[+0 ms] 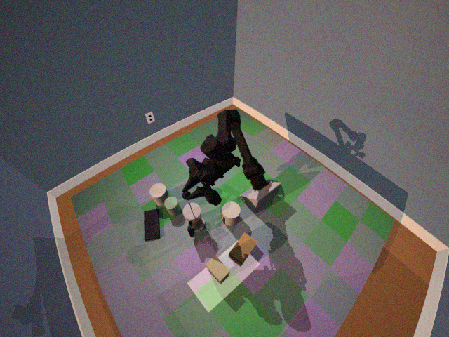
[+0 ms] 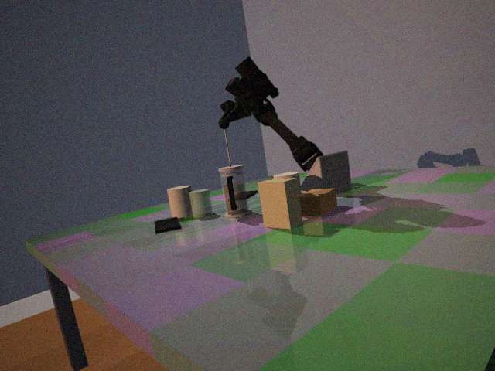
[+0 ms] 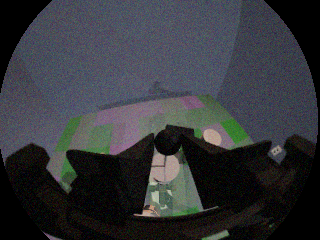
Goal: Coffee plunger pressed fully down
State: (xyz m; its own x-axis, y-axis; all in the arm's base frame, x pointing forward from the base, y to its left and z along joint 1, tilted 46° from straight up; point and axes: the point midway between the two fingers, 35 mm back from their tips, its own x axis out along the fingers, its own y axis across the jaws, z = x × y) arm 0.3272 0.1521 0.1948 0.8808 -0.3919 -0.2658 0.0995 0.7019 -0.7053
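Right now my gripper tip is 10 mm to the right of the coffee press and 140 mm above it. The rest, counted from my gripper tip: brown box (110 mm behind, 220 mm to the left, 250 mm below).
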